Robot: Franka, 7 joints.
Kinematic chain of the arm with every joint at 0, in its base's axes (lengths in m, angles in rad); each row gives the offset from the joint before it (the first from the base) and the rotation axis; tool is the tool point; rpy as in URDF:
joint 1: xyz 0 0 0.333 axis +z
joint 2: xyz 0 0 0 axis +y
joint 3: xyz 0 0 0.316 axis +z
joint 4: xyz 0.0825 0 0 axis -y
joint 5: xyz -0.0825 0 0.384 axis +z
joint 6: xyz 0 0 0 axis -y
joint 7: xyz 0.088 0 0 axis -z
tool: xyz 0 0 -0.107 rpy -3.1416 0 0
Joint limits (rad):
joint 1: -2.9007..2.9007
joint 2: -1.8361..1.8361
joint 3: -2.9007..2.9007
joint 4: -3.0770..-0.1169
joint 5: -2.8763..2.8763
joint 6: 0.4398..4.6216
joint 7: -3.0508..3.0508
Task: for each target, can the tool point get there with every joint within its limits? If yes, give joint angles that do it. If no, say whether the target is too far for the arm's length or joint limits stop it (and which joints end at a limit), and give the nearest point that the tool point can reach.
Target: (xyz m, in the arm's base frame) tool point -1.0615 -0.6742 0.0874
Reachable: no: too far | nearest point -0.7107 -0.4514 0.1686 | short by 0.423 m
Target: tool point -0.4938 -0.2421 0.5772
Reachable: yes | joints 1.6996 0.1157 1.8698 -1.7584 0.4468 1.6931 0.8125
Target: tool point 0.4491 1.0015 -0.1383
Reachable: no: too far | nearest point 0.3225 0.7193 -0.0055 | short by 0.337 m
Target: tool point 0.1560 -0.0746 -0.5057
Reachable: no: joint limits stop it (at a limit: joint 2) | nearest point 0.1784 -0.0853 -0.3538 | short by 0.154 m
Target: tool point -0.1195 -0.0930 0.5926
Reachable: yes | joints -1.5614 -1.3415 -0.0718 -2.5908 2.3239 3.9121 2.2597
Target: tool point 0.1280 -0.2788 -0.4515
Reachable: no: joint limits stop it (at a limit: joint 2) | nearest point 0.1266 -0.2757 -0.3604 | short by 0.091 m
